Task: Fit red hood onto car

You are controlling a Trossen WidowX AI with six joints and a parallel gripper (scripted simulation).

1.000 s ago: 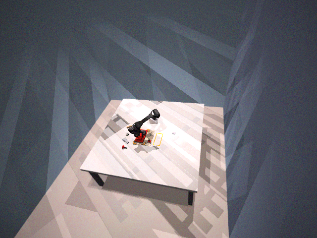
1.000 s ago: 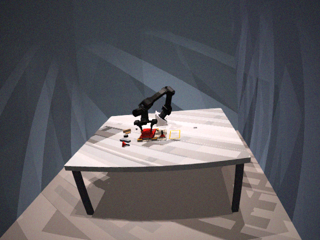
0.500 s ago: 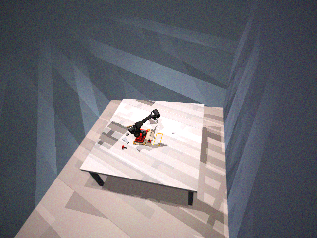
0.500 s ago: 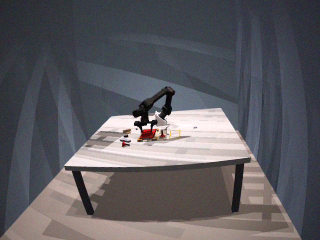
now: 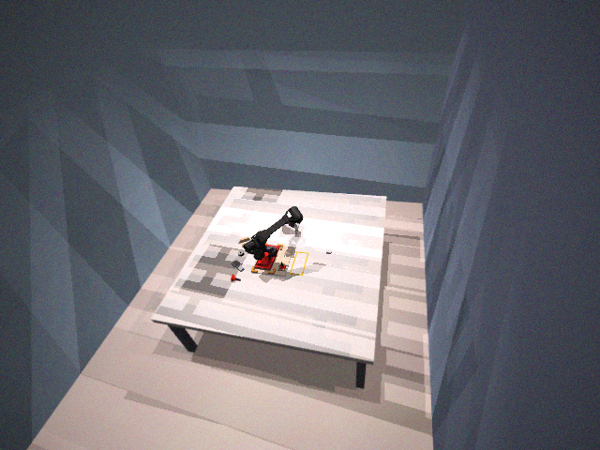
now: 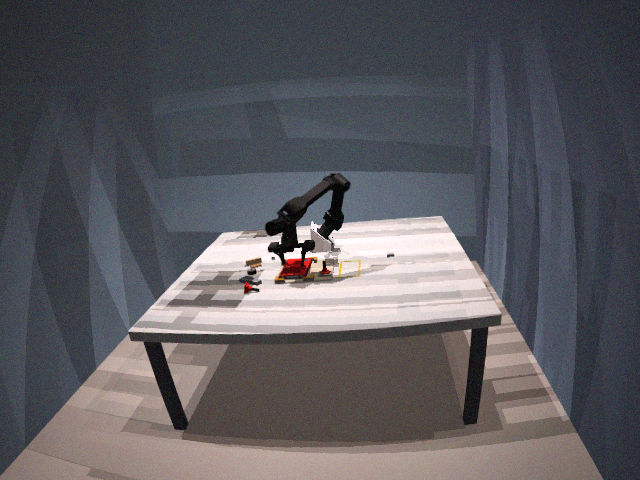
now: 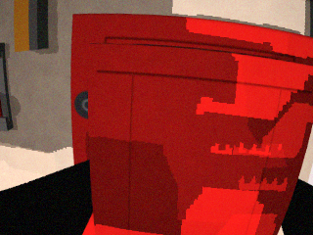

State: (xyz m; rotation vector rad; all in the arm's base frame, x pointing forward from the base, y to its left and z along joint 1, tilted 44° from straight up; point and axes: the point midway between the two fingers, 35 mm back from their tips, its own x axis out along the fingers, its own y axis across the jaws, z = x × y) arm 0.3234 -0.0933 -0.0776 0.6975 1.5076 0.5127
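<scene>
Now: gripper tip 1 cm below the red hood. From my gripper tip the other things lie so: tan piece (19 cm behind, 20 cm to the right, 3 cm below); then jig (3 cm behind, 3 cm to the left, 3 cm below).
</scene>
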